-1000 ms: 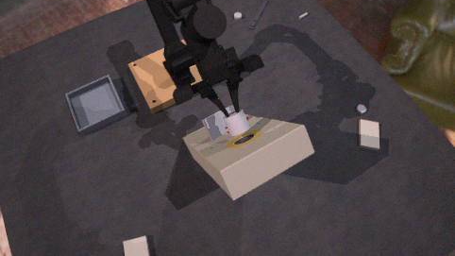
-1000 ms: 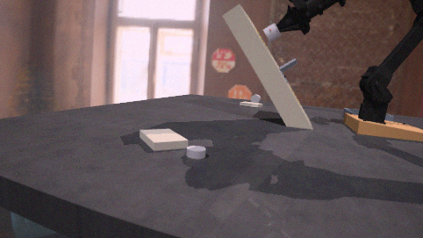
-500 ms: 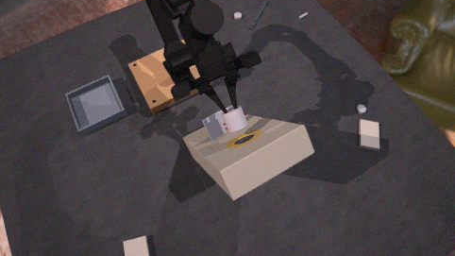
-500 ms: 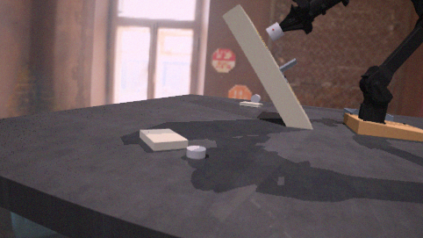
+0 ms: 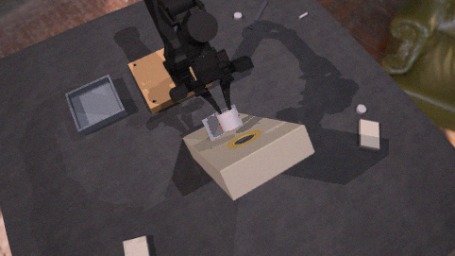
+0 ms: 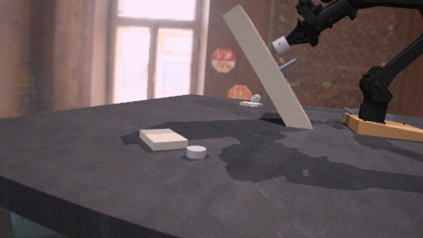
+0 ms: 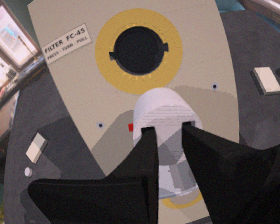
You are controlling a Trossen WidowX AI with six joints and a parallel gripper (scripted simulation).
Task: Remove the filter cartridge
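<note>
Now: the white filter cartridge 10 mm below my gripper tip and 10 mm ahead of it. The rest, counted from my gripper tip: beige service panel: 70 mm below, 40 mm ahead.
</note>
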